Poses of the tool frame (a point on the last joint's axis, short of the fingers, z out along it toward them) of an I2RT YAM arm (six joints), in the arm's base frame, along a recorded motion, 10 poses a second.
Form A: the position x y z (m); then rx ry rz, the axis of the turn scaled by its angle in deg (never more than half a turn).
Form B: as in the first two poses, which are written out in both.
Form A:
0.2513 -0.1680 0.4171 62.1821 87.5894 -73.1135
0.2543 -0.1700 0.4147 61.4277 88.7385 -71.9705
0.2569 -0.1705 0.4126 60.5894 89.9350 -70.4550
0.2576 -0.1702 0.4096 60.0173 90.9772 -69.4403
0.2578 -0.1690 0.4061 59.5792 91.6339 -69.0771
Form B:
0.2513 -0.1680 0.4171 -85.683 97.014 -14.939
0.2543 -0.1700 0.4147 -84.467 97.732 -15.082
0.2569 -0.1705 0.4126 -82.970 98.553 -15.034
0.2576 -0.1702 0.4096 -81.966 99.272 -15.141
0.2578 -0.1690 0.4061 -81.464 99.623 -15.401

